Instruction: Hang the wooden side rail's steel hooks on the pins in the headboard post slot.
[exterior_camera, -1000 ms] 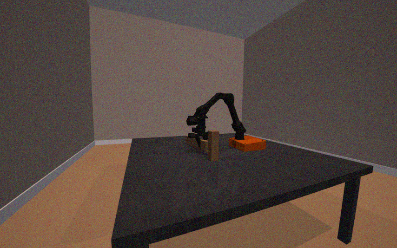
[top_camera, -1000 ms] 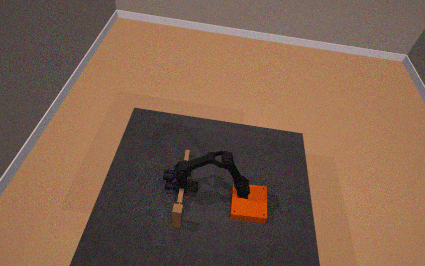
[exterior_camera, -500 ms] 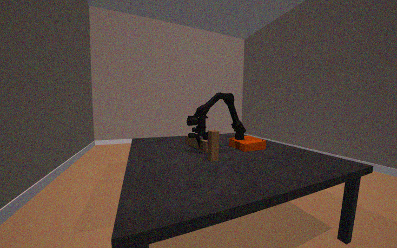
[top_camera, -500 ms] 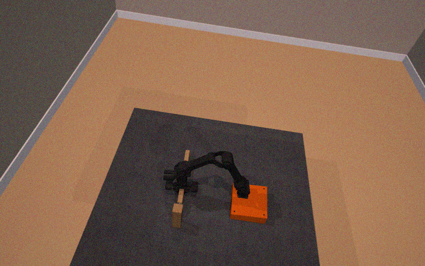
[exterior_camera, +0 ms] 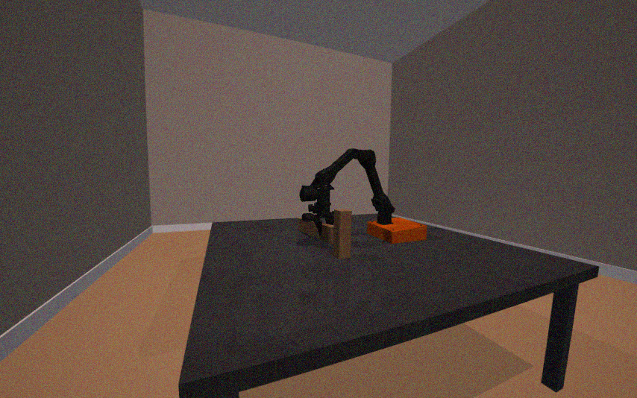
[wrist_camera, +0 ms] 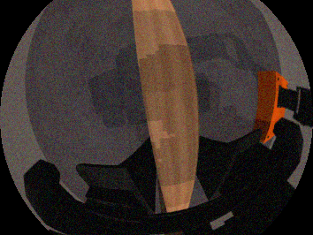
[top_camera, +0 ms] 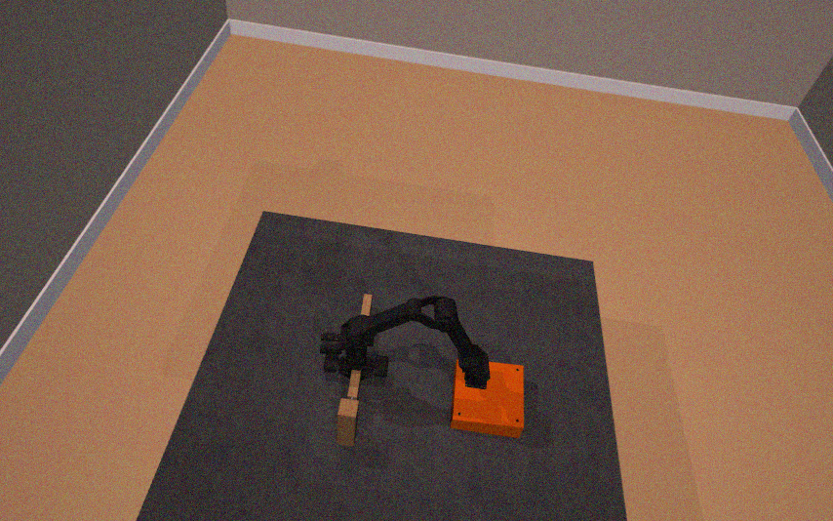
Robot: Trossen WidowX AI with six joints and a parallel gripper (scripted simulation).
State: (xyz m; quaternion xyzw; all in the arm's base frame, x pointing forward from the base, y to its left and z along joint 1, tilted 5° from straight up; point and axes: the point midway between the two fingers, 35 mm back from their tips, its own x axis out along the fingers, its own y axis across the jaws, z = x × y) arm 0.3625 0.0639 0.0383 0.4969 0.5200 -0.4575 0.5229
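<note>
Now: gripper tip 10 mm past the wooden headboard post, 170 mm to the right of it and 40 mm below it.
</note>
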